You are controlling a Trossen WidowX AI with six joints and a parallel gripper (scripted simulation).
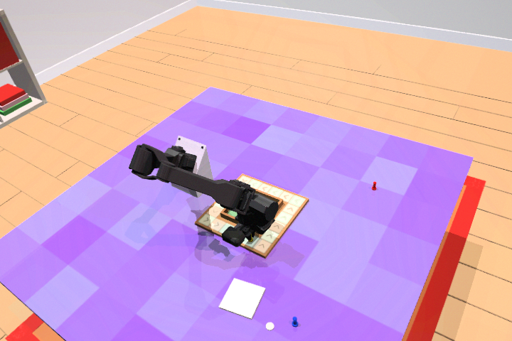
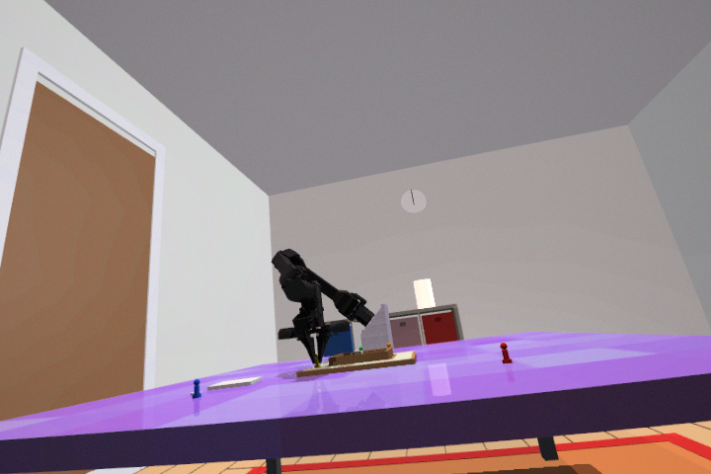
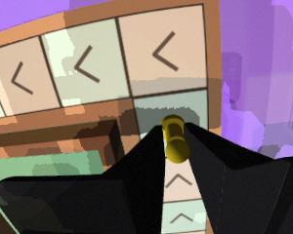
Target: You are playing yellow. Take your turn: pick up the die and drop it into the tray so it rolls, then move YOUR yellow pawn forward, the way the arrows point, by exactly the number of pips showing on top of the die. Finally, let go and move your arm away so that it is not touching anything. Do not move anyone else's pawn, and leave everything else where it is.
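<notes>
Now: the white die 10 cm to the left of my gripper tip and 6 cm behind it. Also, from my gripper tip: yellow pawn (1 cm above); then white card (19 cm to the right, 8 cm ahead, 2 cm below); then green pawn (18 cm behind, 10 cm to the left, 1 cm above).
</notes>
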